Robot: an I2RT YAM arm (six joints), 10 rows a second.
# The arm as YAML. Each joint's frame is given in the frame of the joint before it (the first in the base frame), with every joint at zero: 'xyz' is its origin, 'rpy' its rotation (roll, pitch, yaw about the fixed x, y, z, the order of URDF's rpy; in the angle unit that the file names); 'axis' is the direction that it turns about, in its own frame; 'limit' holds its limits. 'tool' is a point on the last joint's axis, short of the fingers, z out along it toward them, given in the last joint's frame.
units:
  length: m
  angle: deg
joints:
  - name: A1
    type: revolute
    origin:
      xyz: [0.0, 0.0, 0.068]
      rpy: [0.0, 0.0, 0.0]
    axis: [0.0, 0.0, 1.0]
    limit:
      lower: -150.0
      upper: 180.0
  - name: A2
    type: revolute
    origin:
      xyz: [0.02, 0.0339, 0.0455]
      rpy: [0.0, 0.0, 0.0]
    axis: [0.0, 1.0, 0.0]
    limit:
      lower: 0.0
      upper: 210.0
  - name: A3
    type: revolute
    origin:
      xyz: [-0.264, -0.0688, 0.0]
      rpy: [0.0, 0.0, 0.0]
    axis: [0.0, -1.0, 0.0]
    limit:
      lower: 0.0
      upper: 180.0
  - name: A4
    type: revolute
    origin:
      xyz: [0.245, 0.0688, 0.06]
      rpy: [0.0, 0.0, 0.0]
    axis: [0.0, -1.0, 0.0]
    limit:
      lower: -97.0
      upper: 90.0
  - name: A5
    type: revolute
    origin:
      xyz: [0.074, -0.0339, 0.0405]
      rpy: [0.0, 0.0, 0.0]
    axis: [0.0, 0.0, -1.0]
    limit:
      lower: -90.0
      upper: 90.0
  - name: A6
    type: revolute
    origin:
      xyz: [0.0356, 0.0, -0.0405]
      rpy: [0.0, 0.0, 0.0]
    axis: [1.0, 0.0, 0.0]
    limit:
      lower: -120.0
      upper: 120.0
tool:
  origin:
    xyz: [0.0, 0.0, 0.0]
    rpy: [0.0, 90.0, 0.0]
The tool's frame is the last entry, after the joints.
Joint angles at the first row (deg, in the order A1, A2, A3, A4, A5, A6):
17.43 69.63 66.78 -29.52 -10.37 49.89
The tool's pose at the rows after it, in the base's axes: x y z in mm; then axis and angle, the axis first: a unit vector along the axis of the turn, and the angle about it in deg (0 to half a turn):
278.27 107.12 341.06 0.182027 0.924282 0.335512 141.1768
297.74 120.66 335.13 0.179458 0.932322 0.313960 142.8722
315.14 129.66 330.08 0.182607 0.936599 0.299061 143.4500
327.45 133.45 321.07 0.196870 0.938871 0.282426 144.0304
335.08 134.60 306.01 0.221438 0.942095 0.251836 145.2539
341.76 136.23 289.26 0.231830 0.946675 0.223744 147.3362
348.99 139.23 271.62 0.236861 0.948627 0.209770 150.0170
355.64 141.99 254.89 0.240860 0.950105 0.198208 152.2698
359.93 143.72 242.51 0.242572 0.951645 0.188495 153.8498
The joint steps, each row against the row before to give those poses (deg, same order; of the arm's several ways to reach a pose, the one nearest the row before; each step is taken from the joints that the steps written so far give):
2.41 7.25 4.22 -0.63 0.11 -2.54
1.26 5.62 4.20 -1.40 1.59 -0.30
0.50 4.52 3.45 -0.42 1.38 0.00
0.01 3.09 1.49 0.00 1.64 0.76
0.00 2.38 0.00 -0.67 2.82 1.42
-0.01 2.55 0.00 -1.03 1.51 0.40
0.01 2.82 0.00 -0.26 -0.20 0.54
-0.01 2.69 0.00 0.11 -0.20 0.44
0.01 1.95 0.00 0.02 -0.04 0.13

